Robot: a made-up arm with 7 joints.
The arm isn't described. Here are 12 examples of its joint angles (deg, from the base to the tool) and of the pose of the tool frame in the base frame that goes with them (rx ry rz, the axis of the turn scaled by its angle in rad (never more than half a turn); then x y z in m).
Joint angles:
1: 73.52 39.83 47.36 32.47 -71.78 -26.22 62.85
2: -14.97 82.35 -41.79 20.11 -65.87 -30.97 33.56
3: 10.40 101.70 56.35 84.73 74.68 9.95 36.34
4: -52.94 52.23 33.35 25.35 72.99 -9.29 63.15
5: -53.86 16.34 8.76 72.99 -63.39 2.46 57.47
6: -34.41 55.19 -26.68 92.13 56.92 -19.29 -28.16
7: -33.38 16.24 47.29 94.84 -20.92 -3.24 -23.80
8: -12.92 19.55 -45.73 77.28 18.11 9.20 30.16
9: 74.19 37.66 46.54 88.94 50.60 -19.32 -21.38
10: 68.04 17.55 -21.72 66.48 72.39 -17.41 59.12
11: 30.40 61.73 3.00 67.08 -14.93 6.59 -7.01
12: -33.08 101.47 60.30 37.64 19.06 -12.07 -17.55
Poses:
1: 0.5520 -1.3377 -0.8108 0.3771 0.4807 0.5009
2: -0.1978 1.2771 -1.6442 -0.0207 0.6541 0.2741
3: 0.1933 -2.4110 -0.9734 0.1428 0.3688 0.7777
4: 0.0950 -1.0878 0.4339 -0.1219 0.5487 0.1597
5: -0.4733 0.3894 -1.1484 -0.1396 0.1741 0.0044
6: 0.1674 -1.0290 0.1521 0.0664 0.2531 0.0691
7: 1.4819 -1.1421 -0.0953 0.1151 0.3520 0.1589
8: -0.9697 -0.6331 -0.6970 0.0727 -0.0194 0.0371
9: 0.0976 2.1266 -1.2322 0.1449 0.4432 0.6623
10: -1.5290 -2.5471 -0.8348 0.4336 0.0883 0.5325
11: 1.4788 -1.4252 -0.4445 0.3641 0.4450 0.4225
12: 1.8389 -1.5720 -0.1604 0.2765 0.5967 0.5986
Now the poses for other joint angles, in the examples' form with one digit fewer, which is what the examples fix.
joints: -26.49 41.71 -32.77 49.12 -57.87 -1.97 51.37
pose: -0.447 0.682 -1.689 -0.085 0.297 -0.027
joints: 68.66 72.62 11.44 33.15 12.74 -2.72 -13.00
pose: 1.403 -1.854 0.895 0.209 0.623 0.594
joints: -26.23 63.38 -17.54 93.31 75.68 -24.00 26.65
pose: -0.658 -1.395 -0.109 0.149 0.293 0.145
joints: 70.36 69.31 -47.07 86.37 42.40 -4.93 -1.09
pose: 0.430 -2.174 -0.632 0.357 0.305 0.525
